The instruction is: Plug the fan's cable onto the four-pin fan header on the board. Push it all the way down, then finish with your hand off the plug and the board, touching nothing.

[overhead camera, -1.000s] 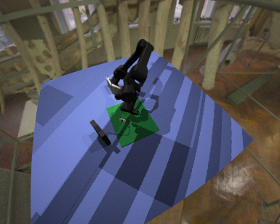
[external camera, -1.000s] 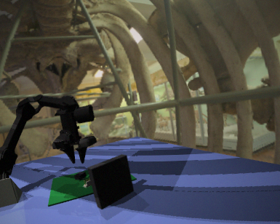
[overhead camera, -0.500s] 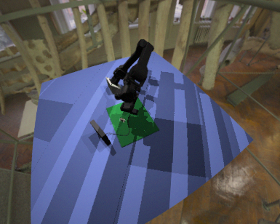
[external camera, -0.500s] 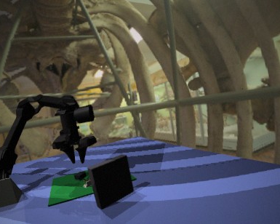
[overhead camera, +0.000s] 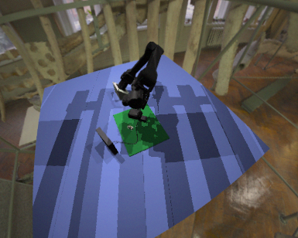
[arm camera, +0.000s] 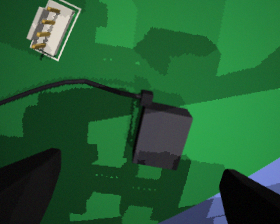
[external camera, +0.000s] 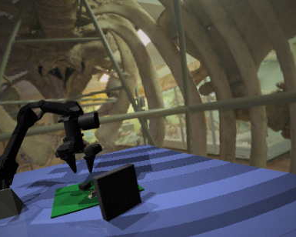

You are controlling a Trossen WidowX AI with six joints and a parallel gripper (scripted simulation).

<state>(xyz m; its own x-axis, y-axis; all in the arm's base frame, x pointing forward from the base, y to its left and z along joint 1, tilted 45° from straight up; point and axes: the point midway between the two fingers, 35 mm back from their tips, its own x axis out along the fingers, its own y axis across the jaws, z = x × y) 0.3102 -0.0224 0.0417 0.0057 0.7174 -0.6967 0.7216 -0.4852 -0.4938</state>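
Now: gripper tip 2 cm to the right of the fan plug and 6 cm above it. Round my gripper tip: green board: 2 cm ahead, 3 cm to the right, 8 cm below; then white four-pin header: 1 cm ahead, 8 cm to the right, 7 cm below; then black cable: 1 cm to the right, 6 cm below.
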